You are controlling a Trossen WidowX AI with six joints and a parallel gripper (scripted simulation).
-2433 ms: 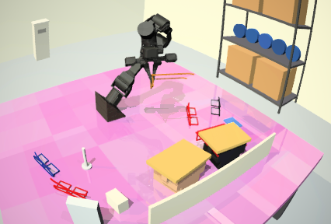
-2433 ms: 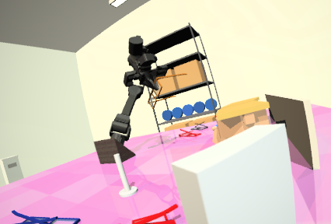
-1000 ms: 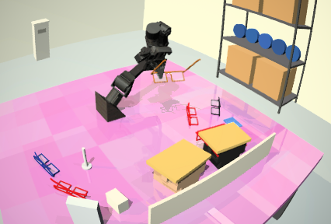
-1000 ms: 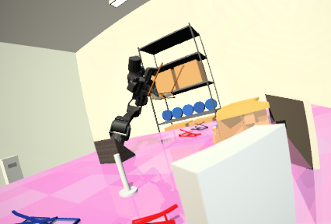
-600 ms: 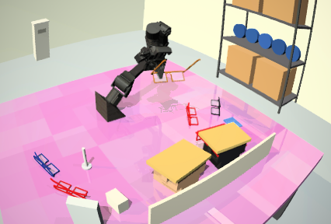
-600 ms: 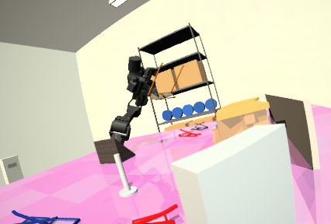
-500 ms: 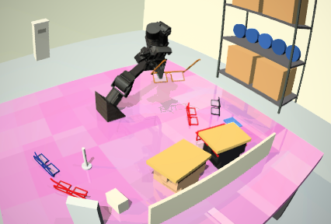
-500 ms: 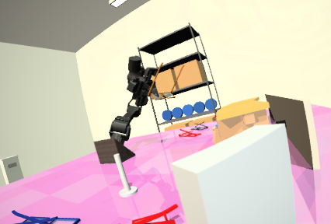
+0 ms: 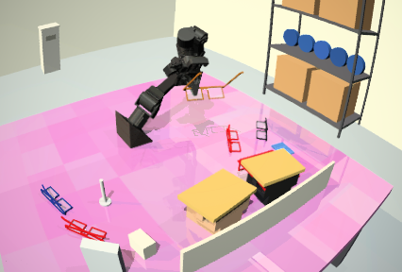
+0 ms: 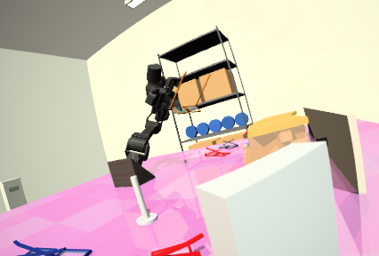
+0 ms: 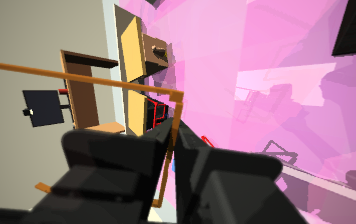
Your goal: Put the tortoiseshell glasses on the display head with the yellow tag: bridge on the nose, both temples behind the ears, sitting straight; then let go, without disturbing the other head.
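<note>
The tan head is 280 mm ahead of my gripper tip, 160 mm to the right of it and 150 mm below it. The rest, counted from my gripper tip: blue tag: 190 mm ahead, 290 mm to the left, 210 mm below; dark head: 290 mm ahead, 60 mm to the left, 150 mm below; white post: 80 mm ahead, 390 mm to the right, 190 mm below.
</note>
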